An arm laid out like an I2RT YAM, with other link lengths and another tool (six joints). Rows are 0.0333 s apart.
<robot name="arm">
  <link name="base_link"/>
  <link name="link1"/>
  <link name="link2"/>
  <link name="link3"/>
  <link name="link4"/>
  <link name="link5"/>
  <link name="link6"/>
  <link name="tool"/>
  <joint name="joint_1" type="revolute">
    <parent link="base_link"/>
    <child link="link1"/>
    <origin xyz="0 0 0.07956" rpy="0 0 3.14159"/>
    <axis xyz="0 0 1"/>
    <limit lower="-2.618" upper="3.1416"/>
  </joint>
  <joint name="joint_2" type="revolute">
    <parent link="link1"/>
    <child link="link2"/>
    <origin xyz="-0.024 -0.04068 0.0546" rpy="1.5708 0 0"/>
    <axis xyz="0 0 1"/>
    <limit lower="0" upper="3.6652"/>
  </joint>
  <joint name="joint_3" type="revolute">
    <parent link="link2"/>
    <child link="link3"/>
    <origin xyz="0.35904 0 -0.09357" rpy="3.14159 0 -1.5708"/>
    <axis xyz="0 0 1"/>
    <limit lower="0" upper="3.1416"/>
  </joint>
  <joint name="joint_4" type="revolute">
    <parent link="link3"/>
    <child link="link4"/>
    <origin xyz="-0.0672 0.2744 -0.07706" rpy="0 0 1.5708"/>
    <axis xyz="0 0 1"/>
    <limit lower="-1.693" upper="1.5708"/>
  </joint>
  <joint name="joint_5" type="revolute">
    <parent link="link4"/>
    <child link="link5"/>
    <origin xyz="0.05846 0.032 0.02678" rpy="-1.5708 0 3.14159"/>
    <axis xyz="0 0 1"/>
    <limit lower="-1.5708" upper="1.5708"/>
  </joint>
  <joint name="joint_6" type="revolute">
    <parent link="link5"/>
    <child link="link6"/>
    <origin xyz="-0.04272 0 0.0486" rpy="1.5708 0 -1.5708"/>
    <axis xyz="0 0 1"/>
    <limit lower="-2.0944" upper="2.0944"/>
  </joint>
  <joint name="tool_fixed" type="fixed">
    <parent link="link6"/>
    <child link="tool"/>
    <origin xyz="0.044 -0.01 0.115" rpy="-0.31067 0 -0.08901"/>
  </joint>
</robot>
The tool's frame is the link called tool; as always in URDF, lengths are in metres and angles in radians.
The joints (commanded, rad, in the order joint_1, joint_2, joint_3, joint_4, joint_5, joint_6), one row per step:
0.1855 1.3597 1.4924 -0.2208 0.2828 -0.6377
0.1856 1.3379 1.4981 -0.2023 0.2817 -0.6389
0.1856 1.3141 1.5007 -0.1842 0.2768 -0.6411
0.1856 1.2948 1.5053 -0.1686 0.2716 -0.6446
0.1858 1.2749 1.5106 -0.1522 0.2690 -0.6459
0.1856 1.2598 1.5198 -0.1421 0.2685 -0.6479
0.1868 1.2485 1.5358 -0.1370 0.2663 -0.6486
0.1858 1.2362 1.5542 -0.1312 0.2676 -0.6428
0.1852 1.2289 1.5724 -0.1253 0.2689 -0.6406
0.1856 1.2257 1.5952 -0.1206 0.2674 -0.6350
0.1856 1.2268 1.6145 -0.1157 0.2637 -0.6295
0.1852 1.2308 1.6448 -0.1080 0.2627 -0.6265
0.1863 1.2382 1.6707 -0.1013 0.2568 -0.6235
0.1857 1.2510 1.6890 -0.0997 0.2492 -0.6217
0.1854 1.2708 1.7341 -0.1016 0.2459 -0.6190
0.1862 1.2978 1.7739 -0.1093 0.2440 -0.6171
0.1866 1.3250 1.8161 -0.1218 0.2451 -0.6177
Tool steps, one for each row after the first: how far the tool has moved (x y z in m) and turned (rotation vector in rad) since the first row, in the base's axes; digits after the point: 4 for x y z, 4 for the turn. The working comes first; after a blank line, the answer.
Tool pose at each row, in the base's axes (x y z in m, rotation vector in rad; the steps are taken from these numbers as rounded here):
0.4210 0.0029 0.5880 -1.9982 1.2183 -1.6672
0.4105 0.0011 0.6028 -1.9459 1.2057 -1.6952
0.3990 -0.0002 0.6166 -1.8969 1.1883 -1.7203
0.3890 -0.0012 0.6290 -1.8545 1.1707 -1.7428
0.3780 -0.0028 0.6417 -1.8075 1.1564 -1.7650
0.3685 -0.0045 0.6531 -1.7685 1.1462 -1.7846
0.3597 -0.0054 0.6651 -1.7319 1.1336 -1.7999
0.3492 -0.0081 0.6781 -1.6849 1.1293 -1.8137
0.3411 -0.0101 0.6893 -1.6461 1.1239 -1.8273
0.3342 -0.0113 0.7008 -1.6075 1.1156 -1.8353
0.3302 -0.0116 0.7094 -1.5786 1.1070 -1.8389
0.3247 -0.0127 0.7222 -1.5374 1.0974 -1.8505
0.3223 -0.0121 0.7320 -1.5088 1.0830 -1.8552
0.3254 -0.0106 0.7361 -1.5023 1.0732 -1.8542
0.3257 -0.0103 0.7481 -1.4748 1.0633 -1.8602
0.3322 -0.0086 0.7545 -1.4688 1.0595 -1.8592
0.3384 -0.0074 0.7607 -1.4659 1.0594 -1.8608

-0.0105 -0.0018 0.0148 0.0074 -0.0451 0.0013
-0.0220 -0.0031 0.0286 0.0135 -0.0885 0.0062
-0.0320 -0.0041 0.0410 0.0174 -0.1271 0.0114
-0.0430 -0.0057 0.0537 0.0236 -0.1679 0.0141
-0.0525 -0.0074 0.0651 0.0277 -0.2016 0.0143
-0.0613 -0.0083 0.0771 0.0328 -0.2334 0.0175
-0.0718 -0.0110 0.0901 0.0449 -0.2698 0.0153
-0.0799 -0.0130 0.1013 0.0527 -0.3009 0.0134
-0.0868 -0.0142 0.1128 0.0636 -0.3316 0.0157
-0.0908 -0.0145 0.1214 0.0729 -0.3549 0.0200
-0.0963 -0.0156 0.1342 0.0817 -0.3887 0.0210
-0.0987 -0.0150 0.1440 0.0886 -0.4138 0.0284
-0.0956 -0.0135 0.1481 0.0905 -0.4210 0.0357
-0.0953 -0.0132 0.1601 0.0966 -0.4444 0.0393
-0.0888 -0.0115 0.1665 0.0993 -0.4496 0.0422
-0.0826 -0.0103 0.1727 0.0993 -0.4520 0.0415

